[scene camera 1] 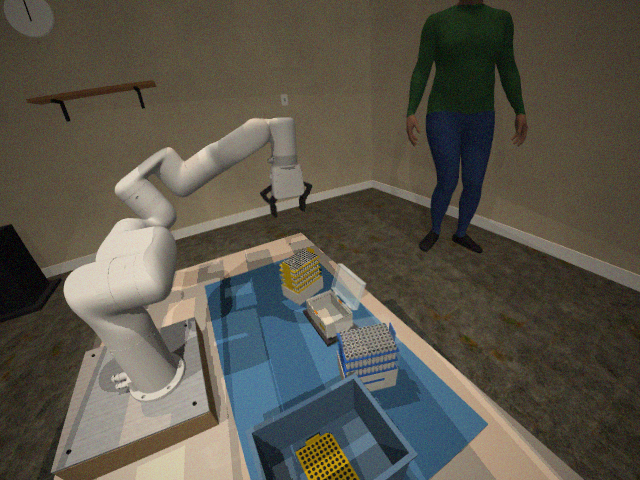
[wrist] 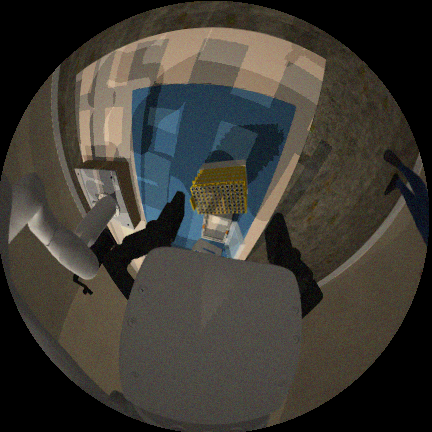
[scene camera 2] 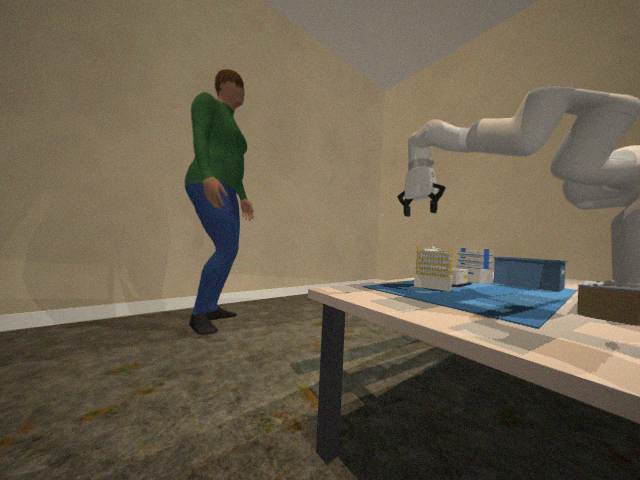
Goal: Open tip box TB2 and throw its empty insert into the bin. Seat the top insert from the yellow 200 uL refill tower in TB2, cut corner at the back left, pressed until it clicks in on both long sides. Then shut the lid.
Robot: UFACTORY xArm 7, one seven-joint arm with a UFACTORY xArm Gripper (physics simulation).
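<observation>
My gripper (scene camera 1: 288,211) (scene camera 2: 420,212) (wrist: 228,212) is open and empty, high above the table's far end. The yellow refill tower (scene camera 1: 301,272) (scene camera 2: 433,266) (wrist: 220,192) stands on its pale base, a stack of several inserts with tips. Beside it, the tip box TB2 (scene camera 1: 329,316) (wrist: 216,228) is open, with no insert in it; its clear lid (scene camera 1: 349,285) (wrist: 234,240) is tilted back. In the second scene view the box (scene camera 2: 460,276) is partly hidden behind the tower. A yellow empty insert (scene camera 1: 326,457) lies in the blue-grey bin (scene camera 1: 385,413) (scene camera 2: 529,273).
A blue refill tower (scene camera 1: 368,356) (scene camera 2: 474,264) stands between TB2 and the bin. A blue mat (scene camera 1: 240,330) (scene camera 2: 509,304) (wrist: 170,115) lies under these things. The arm's base plate (scene camera 1: 144,428) is at the table's side. A person (scene camera 1: 462,103) (scene camera 2: 217,170) stands beyond the table.
</observation>
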